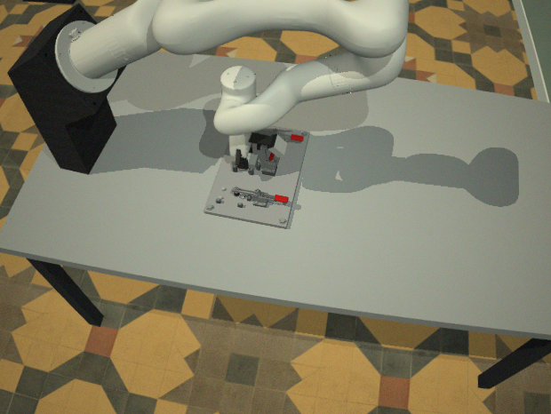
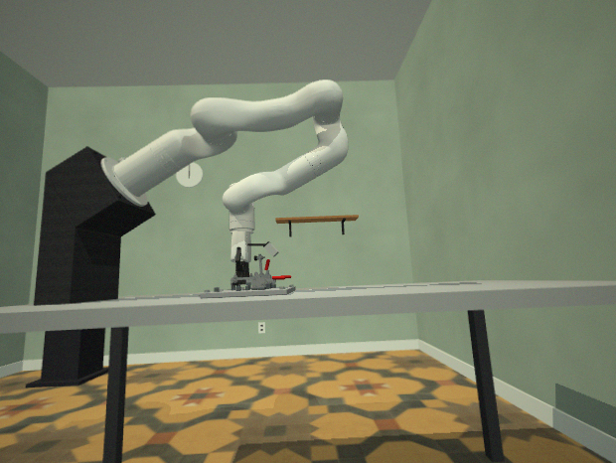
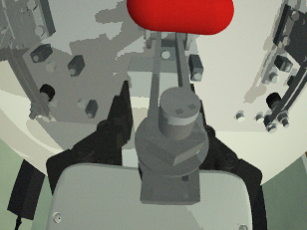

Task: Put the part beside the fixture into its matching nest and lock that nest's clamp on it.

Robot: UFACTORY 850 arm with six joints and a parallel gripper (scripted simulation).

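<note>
The grey block part lies 10 mm below my hand. The rest, counted from my hand: grey fixture plate 40 mm ahead, 40 mm below.
</note>
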